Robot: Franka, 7 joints.
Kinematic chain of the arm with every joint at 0, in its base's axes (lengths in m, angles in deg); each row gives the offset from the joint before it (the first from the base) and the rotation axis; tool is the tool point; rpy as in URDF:
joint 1: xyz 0 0 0.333 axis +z
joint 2: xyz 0 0 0 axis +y
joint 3: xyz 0 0 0.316 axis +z
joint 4: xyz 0.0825 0 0 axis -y
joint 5: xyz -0.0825 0 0.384 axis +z
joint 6: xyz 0 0 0 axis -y
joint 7: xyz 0.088 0 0 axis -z
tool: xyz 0 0 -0.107 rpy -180 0 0
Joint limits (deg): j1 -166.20..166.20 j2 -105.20..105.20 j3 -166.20..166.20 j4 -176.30..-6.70 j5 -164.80..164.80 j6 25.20..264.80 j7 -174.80..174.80
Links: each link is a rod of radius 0.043 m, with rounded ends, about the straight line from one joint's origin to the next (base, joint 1, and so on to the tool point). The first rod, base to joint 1, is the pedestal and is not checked.
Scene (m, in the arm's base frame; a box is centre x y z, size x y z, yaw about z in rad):
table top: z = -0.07
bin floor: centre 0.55 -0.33 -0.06 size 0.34 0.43 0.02 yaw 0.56
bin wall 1: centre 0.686 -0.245 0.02 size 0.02 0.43 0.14 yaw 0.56
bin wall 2: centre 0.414 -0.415 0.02 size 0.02 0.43 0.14 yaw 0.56
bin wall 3: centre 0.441 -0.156 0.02 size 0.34 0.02 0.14 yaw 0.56
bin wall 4: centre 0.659 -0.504 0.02 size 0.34 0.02 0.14 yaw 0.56
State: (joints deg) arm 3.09 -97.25 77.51 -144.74 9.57 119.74 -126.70
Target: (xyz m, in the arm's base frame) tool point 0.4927 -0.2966 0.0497
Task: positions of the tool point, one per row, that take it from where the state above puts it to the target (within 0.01 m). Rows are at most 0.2 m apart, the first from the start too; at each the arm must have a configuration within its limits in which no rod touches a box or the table.
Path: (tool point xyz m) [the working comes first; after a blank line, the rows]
Joints at the target: -41.86 46.83 10.36 -109.93 9.81 141.78 -126.70
Straight joint move there: clear.

1: 0.0882 0.4114 0.4605
2: 0.1493 0.4055 0.5018
3: 0.2325 0.3780 0.5355
4: 0.3301 0.3243 0.5506
5: 0.4293 0.2435 0.5380
6: 0.5151 0.1393 0.4926
7: 0.5729 0.0204 0.4143
8: 0.5913 -0.1010 0.3078
9: 0.5644 -0.2111 0.1823
10: 0.4927 -0.2966 0.0497

